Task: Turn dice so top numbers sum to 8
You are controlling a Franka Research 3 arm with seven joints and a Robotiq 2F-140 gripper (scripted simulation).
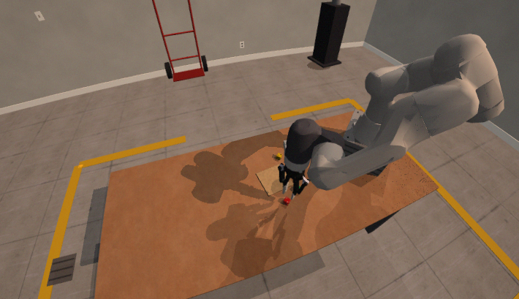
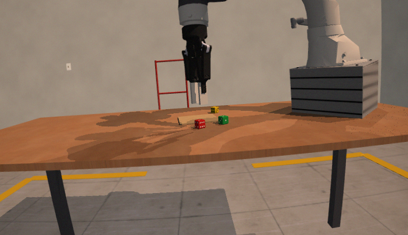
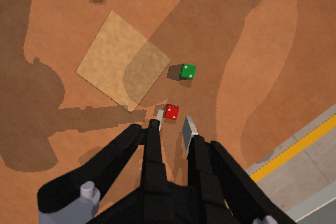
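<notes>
My gripper is now 100 mm above the red die. From my hand the other things lie so: green die: 80 mm behind, 20 mm to the right, 100 mm below; tan mat: 10 mm behind, 130 mm to the right, 110 mm below; yellow die: 100 mm behind, 240 mm to the right, 100 mm below.
</notes>
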